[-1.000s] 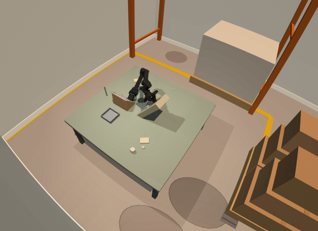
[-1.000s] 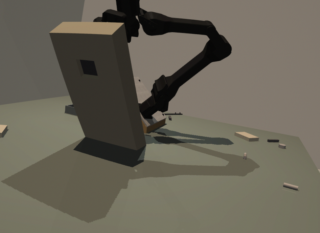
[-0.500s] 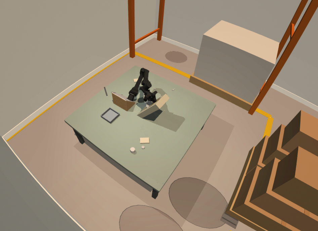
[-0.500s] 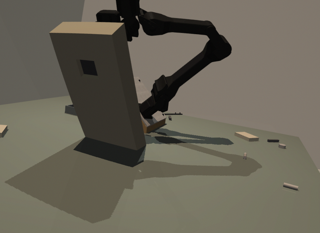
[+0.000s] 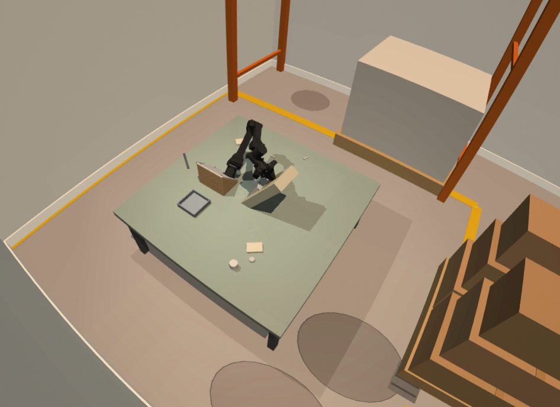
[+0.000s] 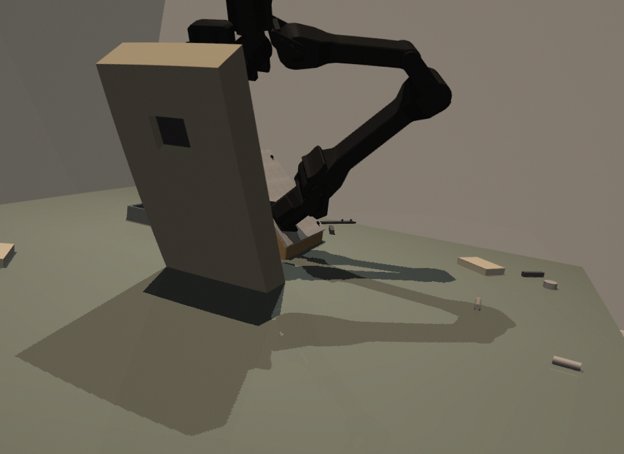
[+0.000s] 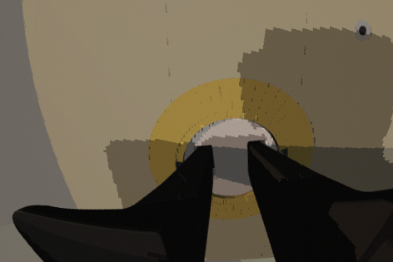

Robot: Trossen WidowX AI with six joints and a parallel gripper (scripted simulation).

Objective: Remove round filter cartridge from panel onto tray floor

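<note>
Right now my gripper tip is 9 cm past the grey ledge, 1 cm to the left of it and 9 cm above it. Also, from my gripper tip: tan service panel 4 cm behind, 8 cm below; grey tray 37 cm behind, 33 cm to the right, 24 cm below.
</note>
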